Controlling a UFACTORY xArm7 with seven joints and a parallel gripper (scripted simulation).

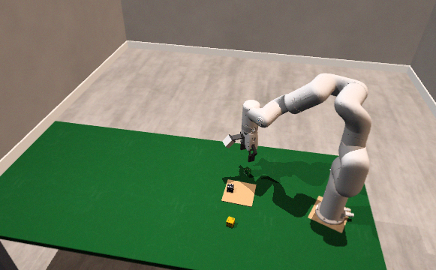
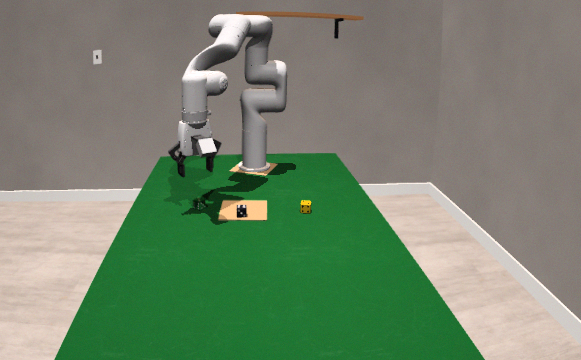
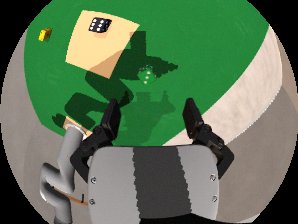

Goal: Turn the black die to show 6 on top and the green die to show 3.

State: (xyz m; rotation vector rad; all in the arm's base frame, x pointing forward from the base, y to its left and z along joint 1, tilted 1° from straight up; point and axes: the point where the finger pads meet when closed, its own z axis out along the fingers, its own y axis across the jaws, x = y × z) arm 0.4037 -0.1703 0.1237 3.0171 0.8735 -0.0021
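My hand is 110 mm above the green die and 10 mm past it. From my hand the other things lie so: tan mat 140 mm to the left, 120 mm below, 10 mm ahead; then yellow die 330 mm to the left, 110 mm below, 10 mm ahead; then black die 140 mm to the left, 110 mm below, 50 mm ahead.
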